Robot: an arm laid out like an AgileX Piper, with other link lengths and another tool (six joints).
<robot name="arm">
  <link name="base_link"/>
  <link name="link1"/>
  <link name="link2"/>
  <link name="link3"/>
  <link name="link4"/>
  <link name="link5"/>
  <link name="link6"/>
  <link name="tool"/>
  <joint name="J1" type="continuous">
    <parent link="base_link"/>
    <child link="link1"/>
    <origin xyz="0 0 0.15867"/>
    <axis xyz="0 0 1"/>
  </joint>
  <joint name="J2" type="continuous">
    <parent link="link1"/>
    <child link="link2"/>
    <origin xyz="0 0 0" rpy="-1.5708 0 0"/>
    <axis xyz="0 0 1"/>
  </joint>
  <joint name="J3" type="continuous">
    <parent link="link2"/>
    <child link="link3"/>
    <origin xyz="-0.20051 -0.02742 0"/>
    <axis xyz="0 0 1"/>
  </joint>
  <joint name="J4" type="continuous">
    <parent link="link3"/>
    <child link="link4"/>
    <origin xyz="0.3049 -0.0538 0" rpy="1.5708 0 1.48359"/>
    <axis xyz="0 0 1"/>
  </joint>
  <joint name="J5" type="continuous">
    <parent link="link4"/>
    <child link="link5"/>
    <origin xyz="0 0 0" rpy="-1.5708 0 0"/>
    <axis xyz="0 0 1"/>
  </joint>
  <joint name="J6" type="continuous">
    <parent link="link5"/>
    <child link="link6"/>
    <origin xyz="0 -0.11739 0" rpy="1.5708 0 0"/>
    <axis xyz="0 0 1"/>
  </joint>
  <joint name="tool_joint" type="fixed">
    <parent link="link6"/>
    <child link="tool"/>
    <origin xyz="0.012 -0.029 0.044" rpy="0 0.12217 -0.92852"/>
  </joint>
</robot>
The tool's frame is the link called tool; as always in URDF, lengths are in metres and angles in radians. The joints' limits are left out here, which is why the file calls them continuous.
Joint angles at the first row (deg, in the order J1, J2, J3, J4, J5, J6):
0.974, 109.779, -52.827, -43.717, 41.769, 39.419
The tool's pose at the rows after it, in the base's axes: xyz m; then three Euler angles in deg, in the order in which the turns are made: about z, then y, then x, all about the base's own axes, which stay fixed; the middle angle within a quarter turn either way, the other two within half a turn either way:
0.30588 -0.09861 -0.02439 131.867 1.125 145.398
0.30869 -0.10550 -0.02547 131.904 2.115 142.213
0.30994 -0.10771 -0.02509 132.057 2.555 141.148
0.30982 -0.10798 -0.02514 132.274 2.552 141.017
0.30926 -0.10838 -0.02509 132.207 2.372 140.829
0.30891 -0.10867 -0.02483 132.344 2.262 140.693
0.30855 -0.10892 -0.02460 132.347 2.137 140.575
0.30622 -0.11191 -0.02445 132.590 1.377 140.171
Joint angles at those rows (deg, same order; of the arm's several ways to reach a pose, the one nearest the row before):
0.974, 111.498, -52.941, -48.014, 41.195, 42.513
0.973, 113.101, -53.342, -53.686, 41.711, 46.982
0.974, 113.502, -53.456, -55.577, 41.940, 48.529
0.974, 113.559, -53.457, -55.806, 41.999, 48.930
0.975, 113.619, -53.458, -55.863, 42.227, 48.931
0.974, 113.618, -53.457, -55.921, 42.399, 49.103
0.974, 113.616, -53.456, -55.920, 42.571, 49.102
0.572, 113.733, -53.457, -55.922, 43.143, 49.104

